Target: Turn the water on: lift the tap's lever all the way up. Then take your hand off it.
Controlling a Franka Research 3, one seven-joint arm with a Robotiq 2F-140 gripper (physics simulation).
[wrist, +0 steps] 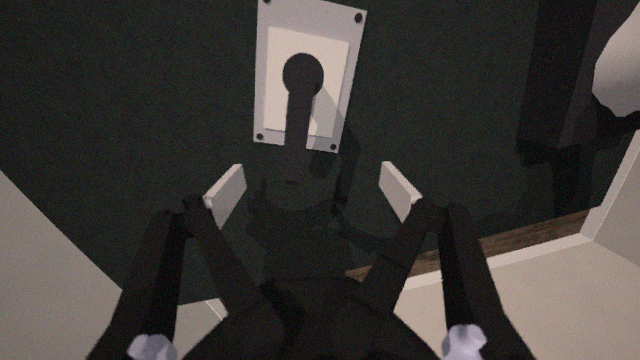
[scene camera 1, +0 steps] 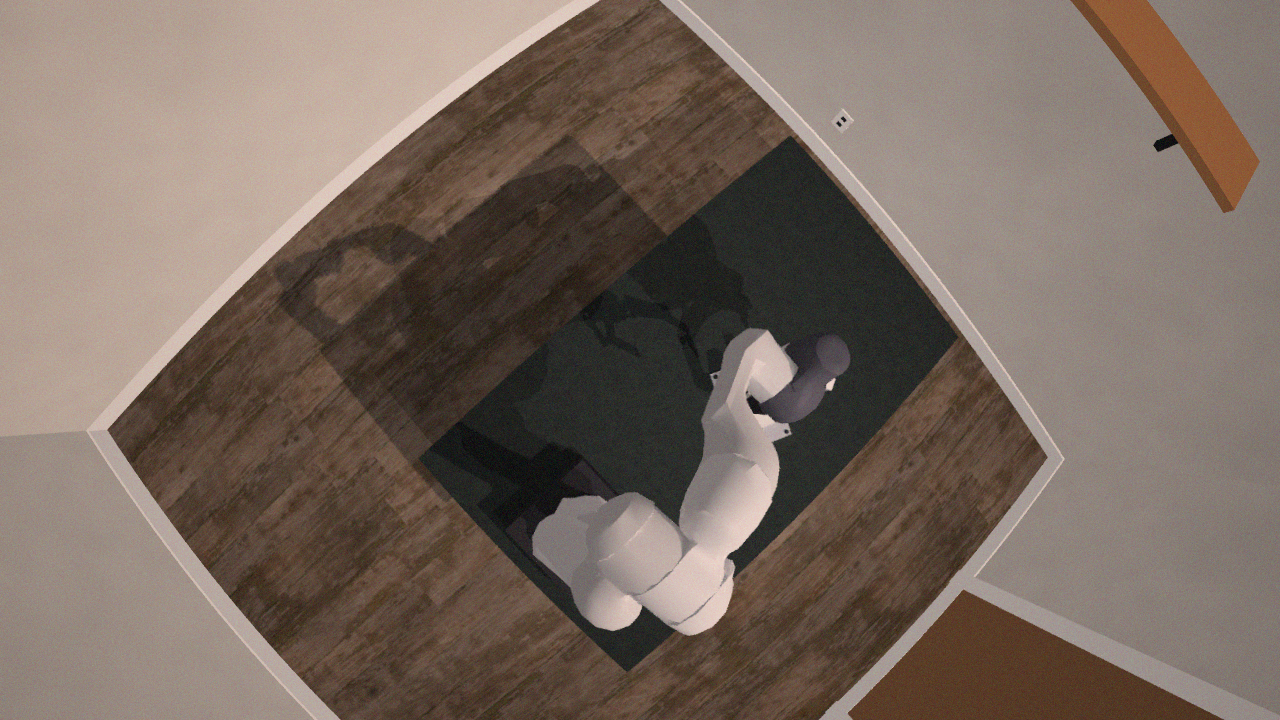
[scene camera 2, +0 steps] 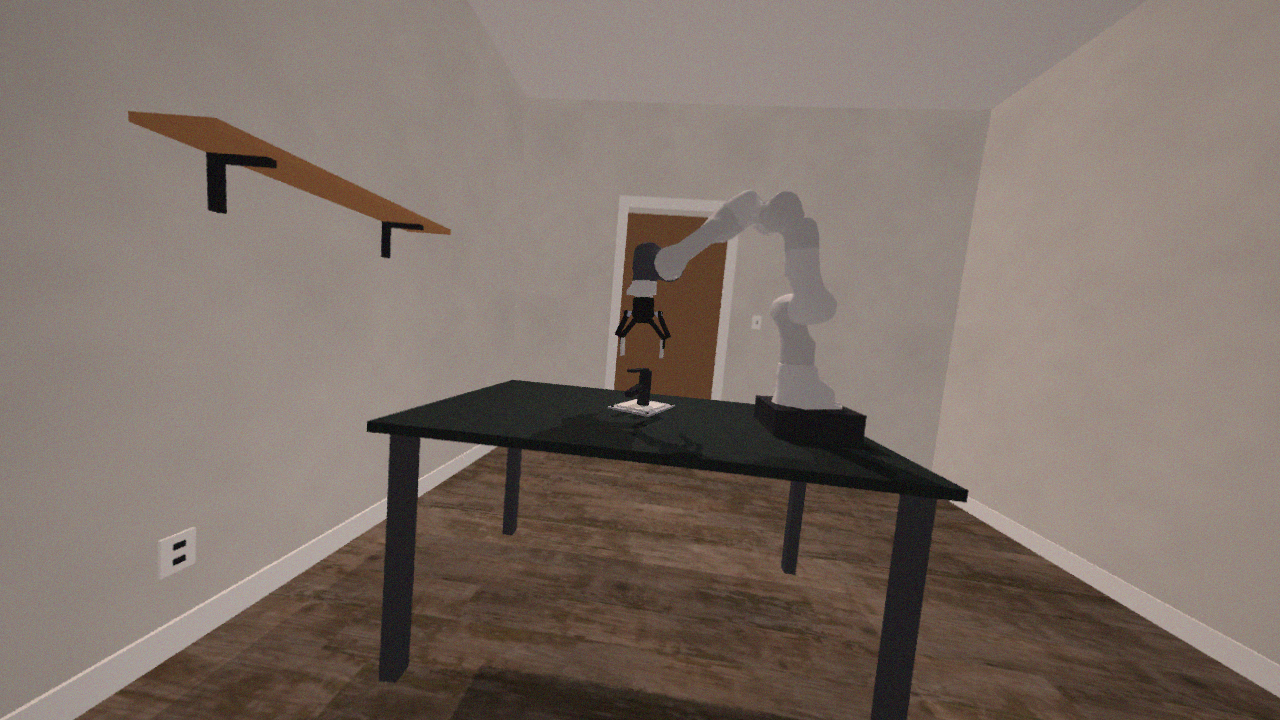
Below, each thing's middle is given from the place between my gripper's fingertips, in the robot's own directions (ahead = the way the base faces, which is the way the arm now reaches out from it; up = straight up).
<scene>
The lever (wrist: 303, 76) lies 1 cm behind my hand, 5 cm to the right of it and 6 cm below it.
</scene>
